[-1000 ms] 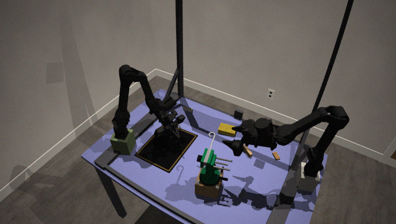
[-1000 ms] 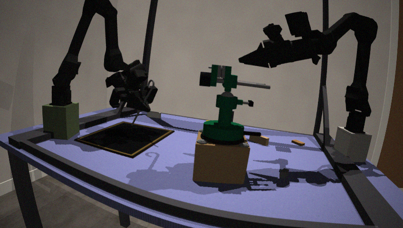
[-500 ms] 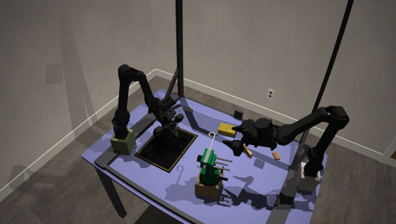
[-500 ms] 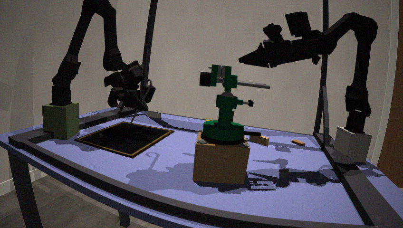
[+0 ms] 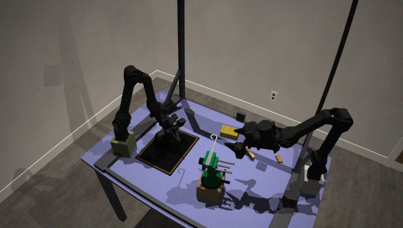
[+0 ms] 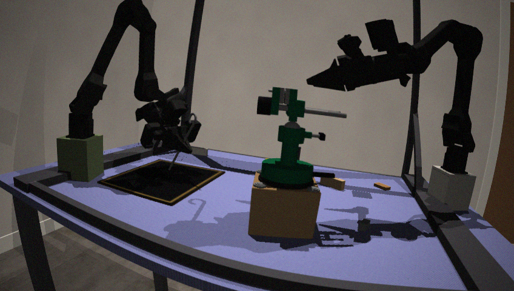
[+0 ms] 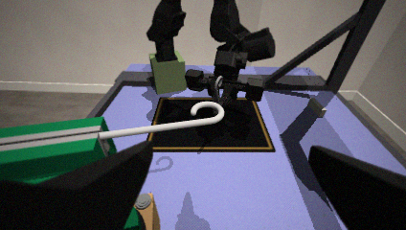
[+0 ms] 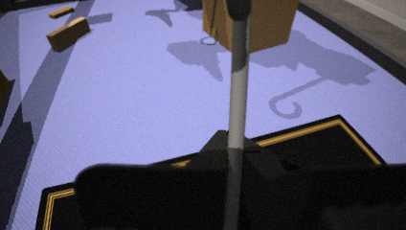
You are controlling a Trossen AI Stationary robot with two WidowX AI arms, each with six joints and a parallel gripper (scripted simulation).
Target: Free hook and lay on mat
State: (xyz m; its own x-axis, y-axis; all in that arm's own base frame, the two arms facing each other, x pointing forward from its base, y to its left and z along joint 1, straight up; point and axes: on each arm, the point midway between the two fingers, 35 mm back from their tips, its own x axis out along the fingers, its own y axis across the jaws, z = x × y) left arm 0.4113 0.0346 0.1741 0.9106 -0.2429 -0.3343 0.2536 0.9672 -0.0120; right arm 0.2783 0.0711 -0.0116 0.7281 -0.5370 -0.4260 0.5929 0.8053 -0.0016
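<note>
Right now my right hand is 90 mm above the black mat, 50 mm to the left of it and 10 mm short of it. The rest, counted from my right hand: pale block (310 mm behind, 80 mm below, 10 mm to the right).
</note>
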